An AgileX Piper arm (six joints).
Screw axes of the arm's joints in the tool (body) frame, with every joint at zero. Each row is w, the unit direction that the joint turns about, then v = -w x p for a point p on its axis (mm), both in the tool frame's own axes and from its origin. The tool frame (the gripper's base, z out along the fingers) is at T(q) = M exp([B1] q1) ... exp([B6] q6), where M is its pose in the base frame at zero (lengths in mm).
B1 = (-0.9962, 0, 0.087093, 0.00, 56.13, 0.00)
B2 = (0, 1, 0, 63.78, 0.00, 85.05)
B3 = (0, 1, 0, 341.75, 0.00, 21.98)
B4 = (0, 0, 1, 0.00, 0.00, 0.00)
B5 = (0, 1, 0, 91.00, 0.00, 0.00)
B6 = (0, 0, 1, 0.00, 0.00, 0.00)
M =
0.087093 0 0.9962 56.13
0 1 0 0.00
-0.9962 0 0.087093 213.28
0 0 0 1
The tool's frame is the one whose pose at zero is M.
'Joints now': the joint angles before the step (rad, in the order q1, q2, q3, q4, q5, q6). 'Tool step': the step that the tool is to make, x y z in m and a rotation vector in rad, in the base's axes. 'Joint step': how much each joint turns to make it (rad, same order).
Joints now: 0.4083 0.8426 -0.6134 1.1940 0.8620 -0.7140
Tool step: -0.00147 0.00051 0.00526 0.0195 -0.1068 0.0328
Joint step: -0.0001 -0.0105 0.0000 0.0571 -0.0051 -0.1314
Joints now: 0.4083 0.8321 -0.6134 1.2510 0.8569 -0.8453
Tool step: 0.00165 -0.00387 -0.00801 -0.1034 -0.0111 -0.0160
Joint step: 0.0000 0.0000 0.0000 -0.1311 -0.0151 0.0526
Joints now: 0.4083 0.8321 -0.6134 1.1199 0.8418 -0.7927
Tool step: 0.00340 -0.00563 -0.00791 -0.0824 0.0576 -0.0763
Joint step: -0.0001 0.0000 0.0000 -0.1486 -0.0285 0.1568
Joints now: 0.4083 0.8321 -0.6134 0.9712 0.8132 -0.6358
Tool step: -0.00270 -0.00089 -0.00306 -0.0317 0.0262 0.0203
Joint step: 0.0000 0.0000 0.0000 -0.0391 0.0357 0.0265
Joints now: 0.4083 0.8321 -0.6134 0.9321 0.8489 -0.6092
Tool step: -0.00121 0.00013 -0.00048 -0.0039 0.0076 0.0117
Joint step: 0.0000 0.0000 0.0000 -0.0021 0.0144 0.0000
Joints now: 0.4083 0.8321 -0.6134 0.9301 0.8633 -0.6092
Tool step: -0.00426 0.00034 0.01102 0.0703 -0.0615 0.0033
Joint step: 0.0001 -0.0330 -0.0050 0.0766 -0.0199 -0.0565
